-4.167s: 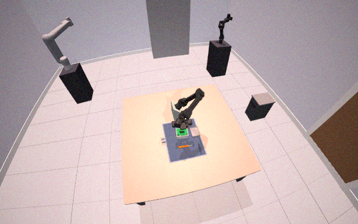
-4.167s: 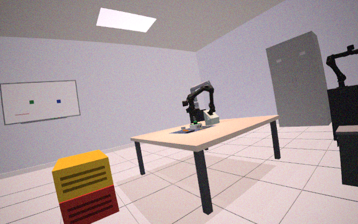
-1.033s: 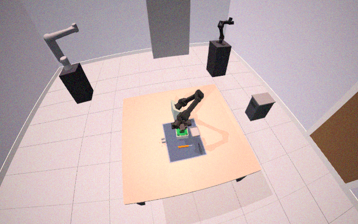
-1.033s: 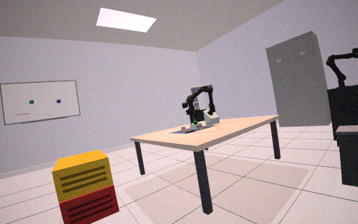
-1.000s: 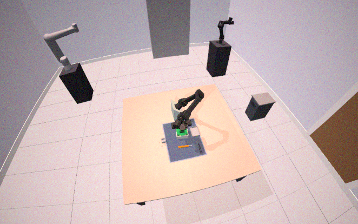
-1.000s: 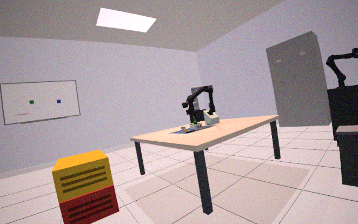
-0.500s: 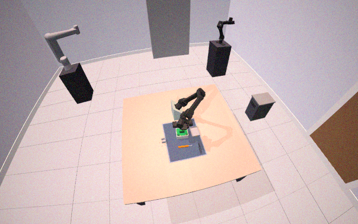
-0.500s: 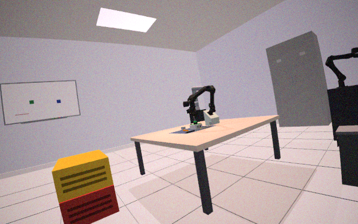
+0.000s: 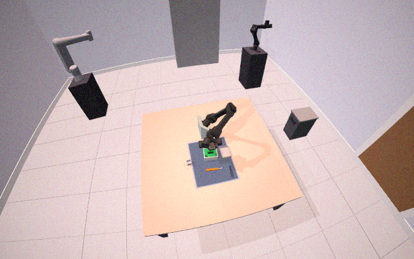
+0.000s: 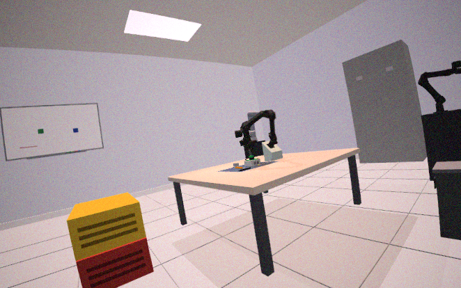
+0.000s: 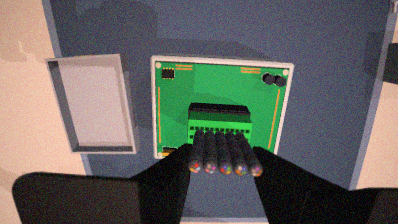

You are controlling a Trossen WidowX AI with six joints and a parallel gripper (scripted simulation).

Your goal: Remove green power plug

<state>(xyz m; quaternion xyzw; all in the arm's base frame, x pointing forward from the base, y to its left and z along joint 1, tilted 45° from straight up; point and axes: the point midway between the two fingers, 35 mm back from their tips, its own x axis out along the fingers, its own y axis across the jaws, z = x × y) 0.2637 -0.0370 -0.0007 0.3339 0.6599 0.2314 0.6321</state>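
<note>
Right now my gripper tip is 3 cm above the green power plug. Round my gripper tip: blue mat: 12 cm below, 5 cm ahead.
</note>
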